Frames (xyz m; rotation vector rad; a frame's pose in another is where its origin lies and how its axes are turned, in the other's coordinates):
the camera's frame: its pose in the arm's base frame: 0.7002 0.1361 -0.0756 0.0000 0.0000 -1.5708
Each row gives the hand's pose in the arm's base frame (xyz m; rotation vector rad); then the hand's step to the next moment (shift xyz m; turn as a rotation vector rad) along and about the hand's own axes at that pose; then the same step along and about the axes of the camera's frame.
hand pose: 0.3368 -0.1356 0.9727 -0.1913 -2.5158 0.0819
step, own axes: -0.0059 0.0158 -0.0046 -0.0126 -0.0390 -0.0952
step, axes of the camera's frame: -0.0148 0.0093 -0.0013 0.0391 0.0609 0.0742
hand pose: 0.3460 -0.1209 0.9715 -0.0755 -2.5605 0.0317
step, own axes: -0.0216 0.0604 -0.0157 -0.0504 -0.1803 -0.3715
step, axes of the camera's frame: -0.0591 0.0295 -0.0010 0.1806 0.2372 0.2901
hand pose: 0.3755 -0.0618 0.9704 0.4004 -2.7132 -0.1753
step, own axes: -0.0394 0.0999 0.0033 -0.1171 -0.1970 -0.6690
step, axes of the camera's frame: -0.1071 0.0083 0.0005 0.1958 0.4182 0.5356
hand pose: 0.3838 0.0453 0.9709 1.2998 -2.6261 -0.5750
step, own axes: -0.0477 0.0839 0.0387 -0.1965 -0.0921 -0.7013
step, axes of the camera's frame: -0.0943 -0.0439 0.0000 0.0840 0.3999 0.6099
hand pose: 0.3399 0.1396 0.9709 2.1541 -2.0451 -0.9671
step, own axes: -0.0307 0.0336 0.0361 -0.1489 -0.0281 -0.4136
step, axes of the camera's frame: -0.0373 -0.0445 -0.0024 0.0233 0.2139 0.3844
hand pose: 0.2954 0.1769 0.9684 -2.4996 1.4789 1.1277
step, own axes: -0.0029 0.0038 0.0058 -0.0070 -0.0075 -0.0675
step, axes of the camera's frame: -0.0022 -0.0071 -0.0013 0.0152 0.0421 0.0515
